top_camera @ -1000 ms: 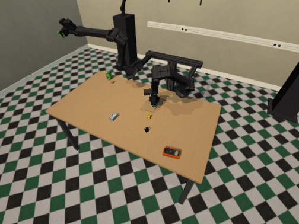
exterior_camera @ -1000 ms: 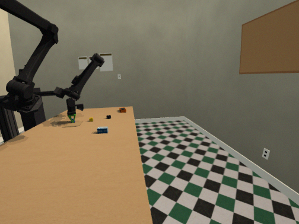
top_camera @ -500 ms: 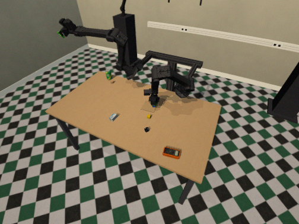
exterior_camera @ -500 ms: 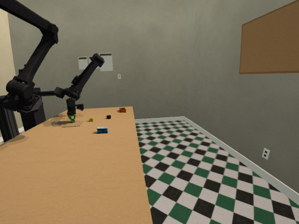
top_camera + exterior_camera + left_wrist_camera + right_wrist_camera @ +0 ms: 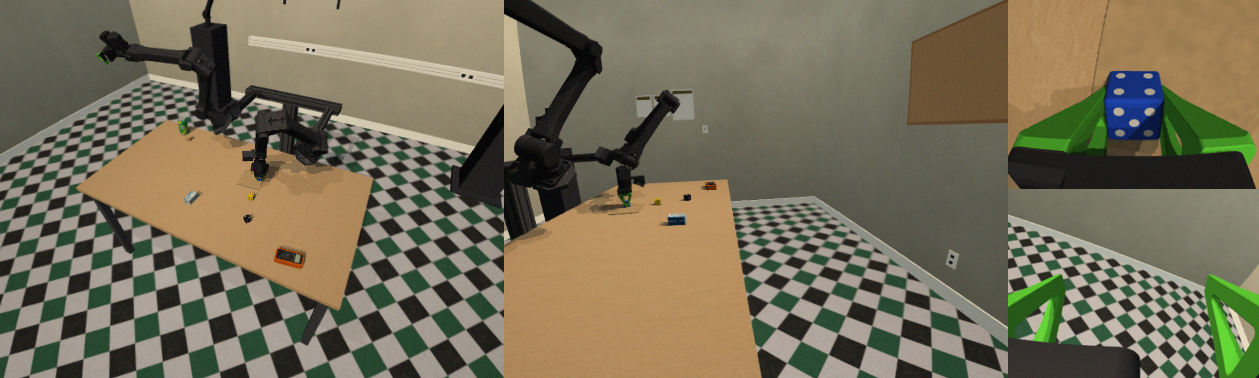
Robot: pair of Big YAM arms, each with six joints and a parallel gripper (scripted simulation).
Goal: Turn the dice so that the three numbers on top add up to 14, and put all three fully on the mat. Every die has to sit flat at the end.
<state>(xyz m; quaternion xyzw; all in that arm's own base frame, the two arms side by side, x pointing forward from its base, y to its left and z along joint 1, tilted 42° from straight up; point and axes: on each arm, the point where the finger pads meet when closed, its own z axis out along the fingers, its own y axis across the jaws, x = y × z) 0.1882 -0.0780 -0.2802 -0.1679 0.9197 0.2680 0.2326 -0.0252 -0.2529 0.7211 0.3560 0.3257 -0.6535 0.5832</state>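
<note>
My left hand is right at the blue die. Also, from my left hand: black die (300 mm ahead, 100 mm to the left); then tan mat (40 mm to the right, 20 mm ahead, 10 mm below); then yellow die (160 mm ahead, 30 mm to the left).
</note>
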